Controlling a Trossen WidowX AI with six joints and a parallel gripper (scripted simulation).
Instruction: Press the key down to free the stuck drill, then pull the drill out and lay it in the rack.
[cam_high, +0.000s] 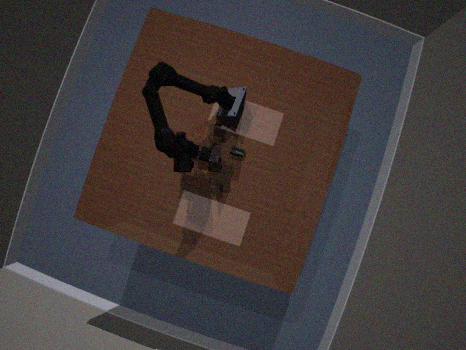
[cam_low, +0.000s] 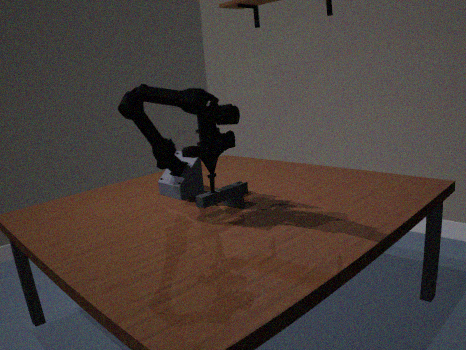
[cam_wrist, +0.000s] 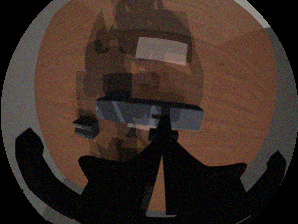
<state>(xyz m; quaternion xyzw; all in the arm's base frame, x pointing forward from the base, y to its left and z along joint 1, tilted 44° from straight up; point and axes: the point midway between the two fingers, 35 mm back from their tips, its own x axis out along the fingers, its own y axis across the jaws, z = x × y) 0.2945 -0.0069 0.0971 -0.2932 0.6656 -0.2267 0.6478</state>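
My gripper tip is 3 cm above the dark key. From my gripper tip the other things lie so: drill (1 cm behind, 5 cm to the left, 8 cm below); then grey rack (10 cm behind, 19 cm to the left, 11 cm below).
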